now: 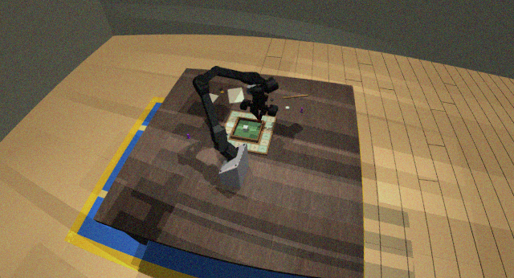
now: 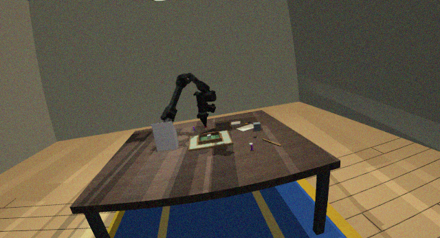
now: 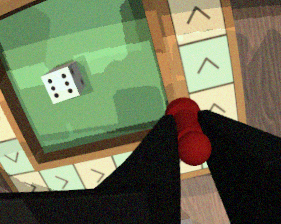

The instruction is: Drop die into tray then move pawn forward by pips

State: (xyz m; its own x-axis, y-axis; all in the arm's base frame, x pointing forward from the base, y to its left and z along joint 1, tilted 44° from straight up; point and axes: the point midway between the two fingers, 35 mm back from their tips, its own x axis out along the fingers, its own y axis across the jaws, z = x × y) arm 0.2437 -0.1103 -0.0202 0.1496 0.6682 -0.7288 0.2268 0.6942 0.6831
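Right now the grey die is 100 mm below my gripper tip, 80 mm to the left of it and 20 mm ahead of it. The rest, counted from my gripper tip: grey cube: 380 mm ahead, 110 mm below, 100 mm to the left; then green dice tray: 120 mm below, 70 mm to the left, 20 mm ahead; then red pawn: 10 mm above.
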